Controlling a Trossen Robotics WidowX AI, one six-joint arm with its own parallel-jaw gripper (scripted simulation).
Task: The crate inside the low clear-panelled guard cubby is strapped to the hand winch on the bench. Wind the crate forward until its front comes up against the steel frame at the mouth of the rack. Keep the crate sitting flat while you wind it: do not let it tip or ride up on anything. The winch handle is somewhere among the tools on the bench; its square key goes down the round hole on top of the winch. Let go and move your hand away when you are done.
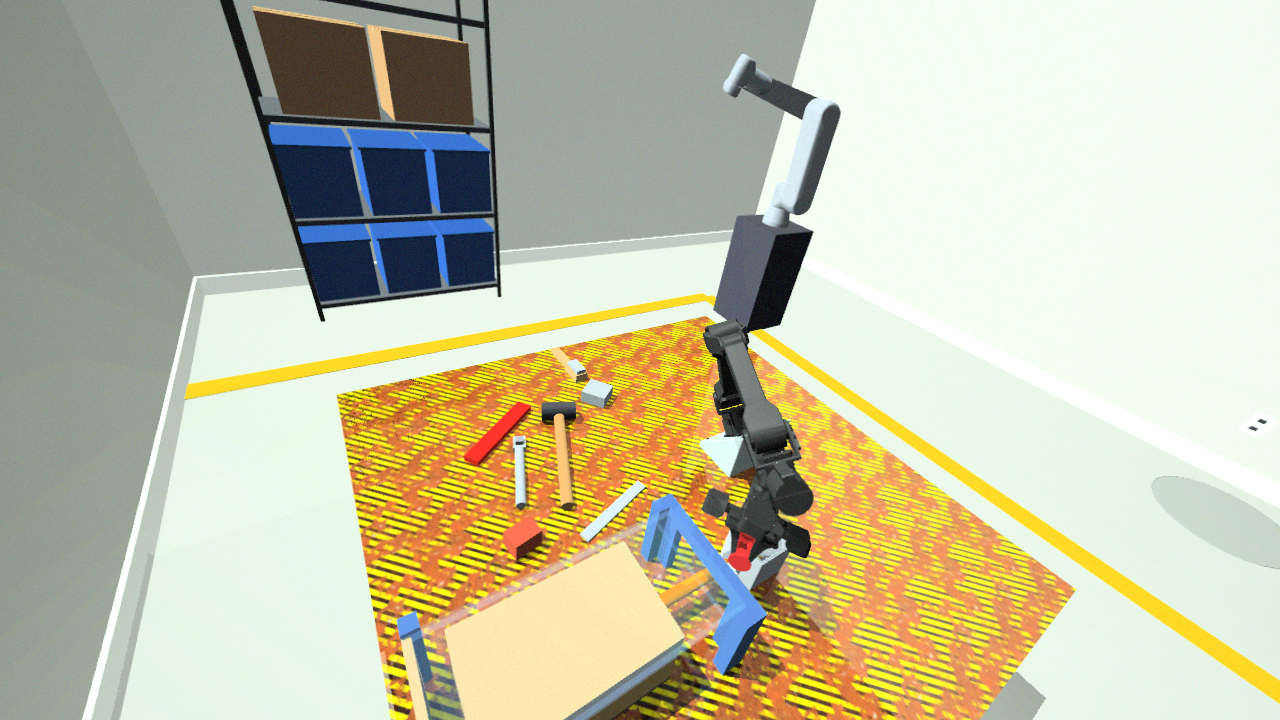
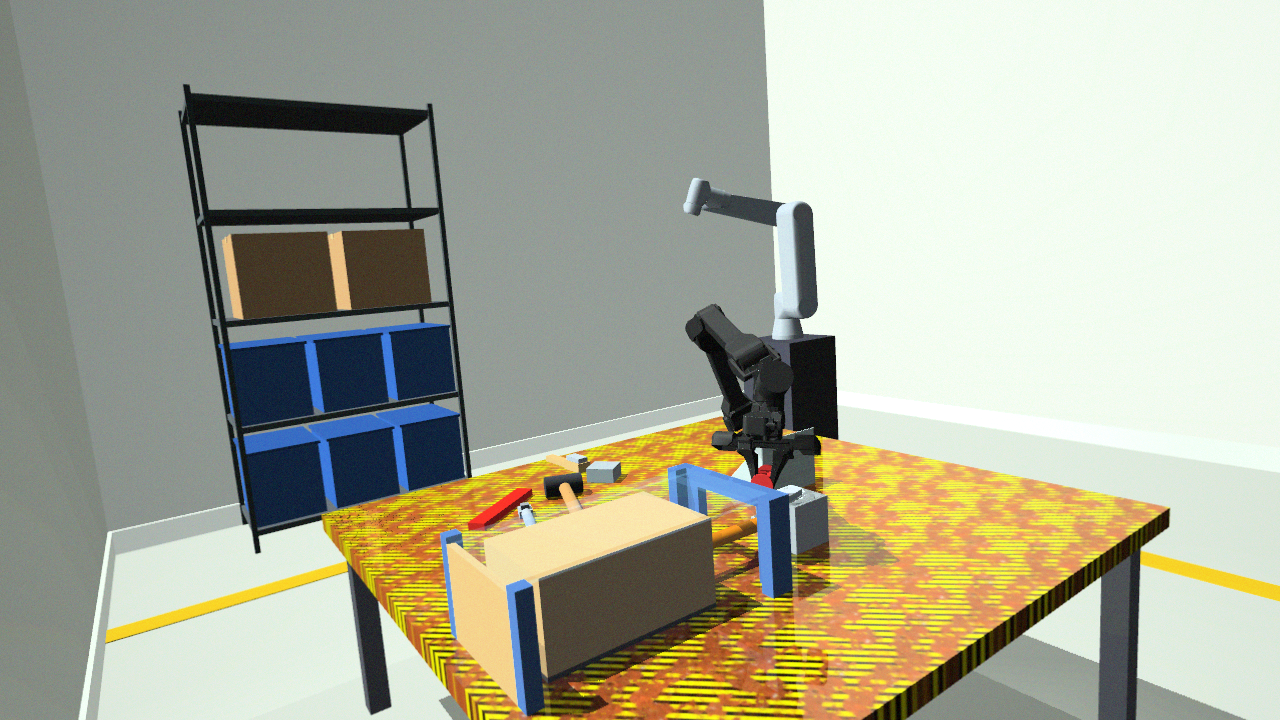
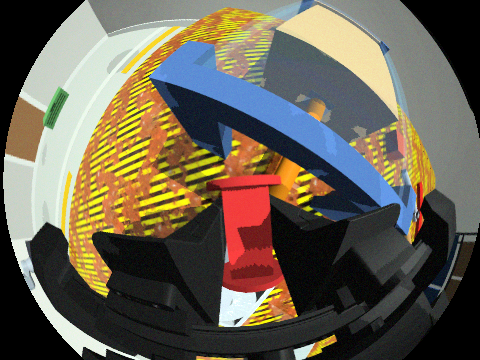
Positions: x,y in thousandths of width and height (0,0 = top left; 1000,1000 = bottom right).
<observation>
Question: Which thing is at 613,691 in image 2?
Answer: A blue steel frame.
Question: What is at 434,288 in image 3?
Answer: A blue steel frame.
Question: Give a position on a flat grey bar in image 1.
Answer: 471,723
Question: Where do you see a blue steel frame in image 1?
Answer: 583,827
</observation>
